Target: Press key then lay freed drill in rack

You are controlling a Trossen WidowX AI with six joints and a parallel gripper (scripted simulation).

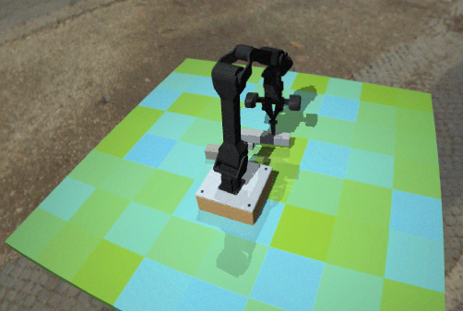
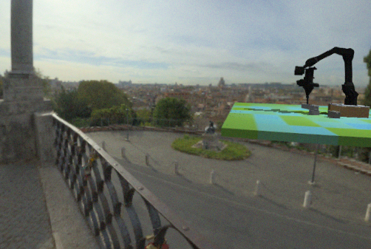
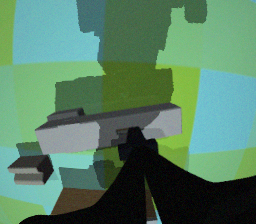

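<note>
My gripper tip is 3 cm above the dark key. Also, from my gripper tip: rack: 17 cm to the left, 13 cm behind, 10 cm below; then grey holder block: 8 cm below, 3 cm to the left, 2 cm behind; then drill: 8 cm below, 5 cm to the left, 2 cm behind.
</note>
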